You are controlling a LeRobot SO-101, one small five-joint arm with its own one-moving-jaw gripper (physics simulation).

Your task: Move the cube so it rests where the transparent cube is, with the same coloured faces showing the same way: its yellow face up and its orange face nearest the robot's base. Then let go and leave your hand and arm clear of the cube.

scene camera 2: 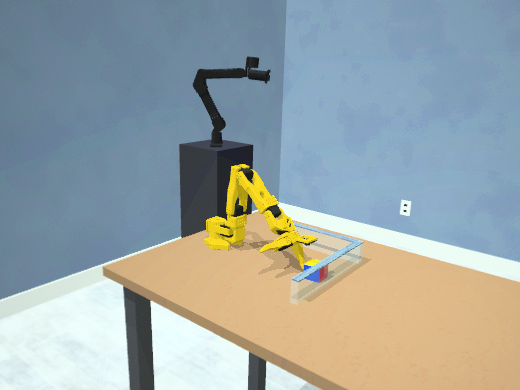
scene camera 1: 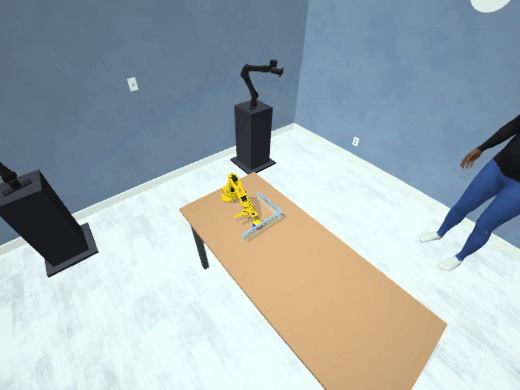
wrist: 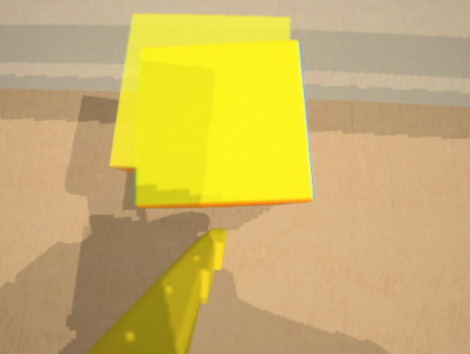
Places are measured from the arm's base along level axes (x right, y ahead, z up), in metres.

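Pixels of known places: end effector, tool point: (scene camera 2: 303,267) (scene camera 1: 253,221) (wrist: 224,244); arm's base, origin of the base link: (scene camera 2: 228,245) (scene camera 1: 231,199).
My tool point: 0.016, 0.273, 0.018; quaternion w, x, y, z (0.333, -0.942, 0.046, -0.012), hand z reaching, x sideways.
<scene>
Ahead of a thing's pixels: the offset from my tool point to its top centre, as dx, dy, dz. Level surfaces: height alone.
The cube {-0.001, +0.032, +0.022} (scene camera 1: 257,224) (scene camera 2: 313,272) (wrist: 240,125) stands on the table, yellow face up. In the wrist view a thin orange edge faces the jaw, with slivers of green on its left and blue on its right. The transparent cube {-0.006, +0.039, +0.022} (wrist: 125,100) shows as paler yellow, overlapping the cube, offset toward the far side and to the left. My gripper (scene camera 1: 246,220) (scene camera 2: 282,258) is fully open; in the wrist view one notched jaw (wrist: 165,300) shows. Its tip is just on the near, orange side of the cube; whether they touch is unclear.
A low transparent wall with a light blue top edge (scene camera 1: 270,220) (scene camera 2: 337,257) runs along the cube's far side and turns a corner back toward the arm's side. The arm's base (scene camera 2: 225,235) stands at the table's {dz -0.018} (scene camera 1: 320,280) (scene camera 2: 425,310) far end.
</scene>
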